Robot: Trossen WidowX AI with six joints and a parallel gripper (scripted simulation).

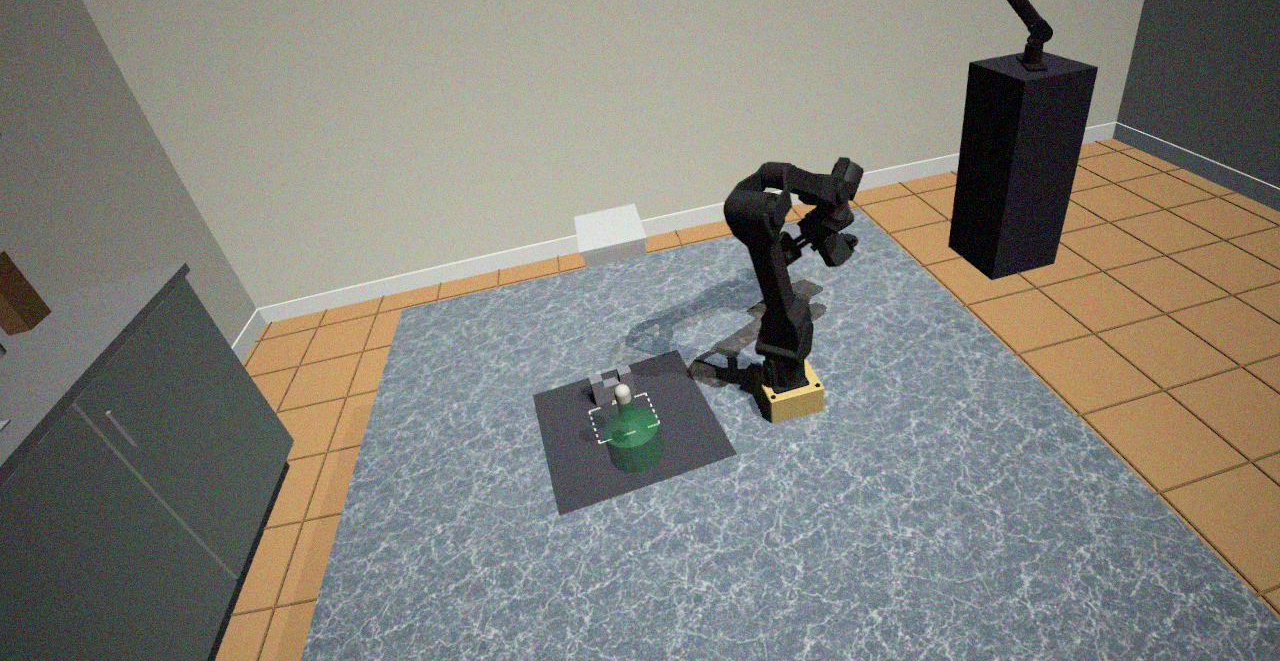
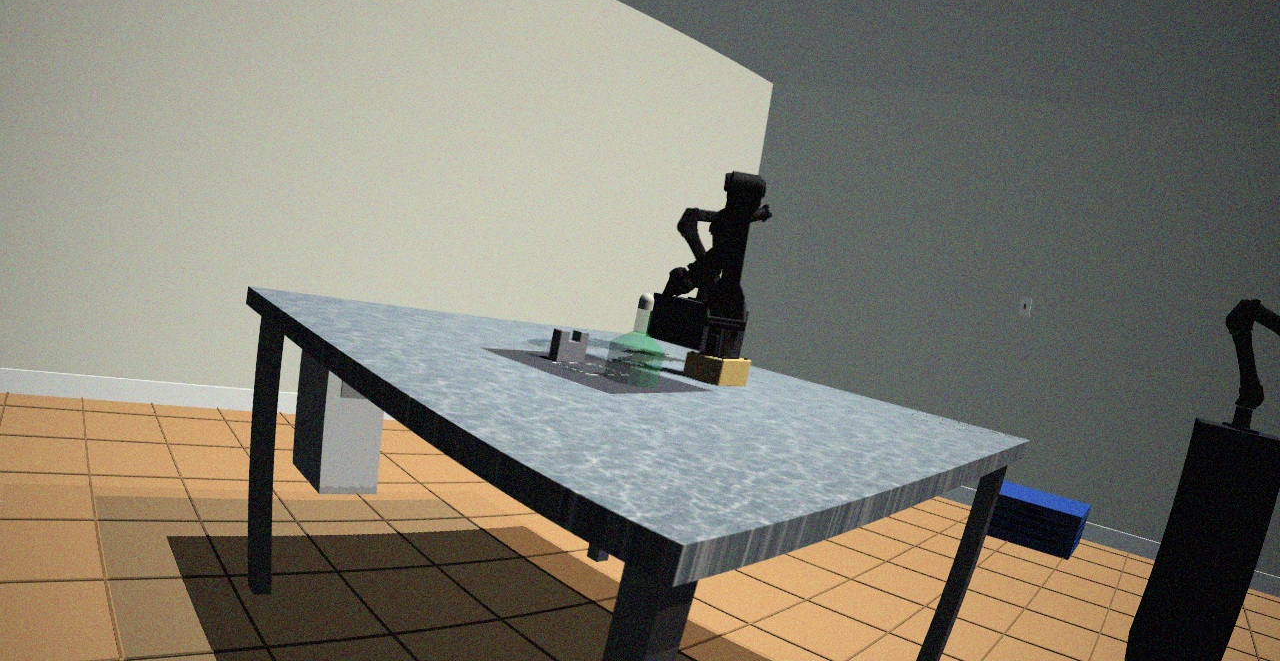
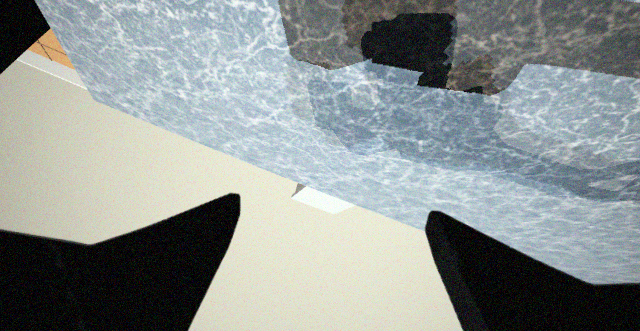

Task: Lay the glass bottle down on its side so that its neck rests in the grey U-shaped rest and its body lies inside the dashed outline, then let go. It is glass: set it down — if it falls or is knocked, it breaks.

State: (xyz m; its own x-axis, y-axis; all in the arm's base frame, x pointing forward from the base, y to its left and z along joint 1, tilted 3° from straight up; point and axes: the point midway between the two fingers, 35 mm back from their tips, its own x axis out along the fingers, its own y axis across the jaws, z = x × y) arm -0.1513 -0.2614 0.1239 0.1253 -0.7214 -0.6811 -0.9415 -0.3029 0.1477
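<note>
The green glass bottle lies 440 mm ahead of my gripper tip, 320 mm to the left of it and 50 mm below it. The rest, counted from my gripper tip: dark mat 450 mm ahead, 240 mm to the left, 150 mm below.
</note>
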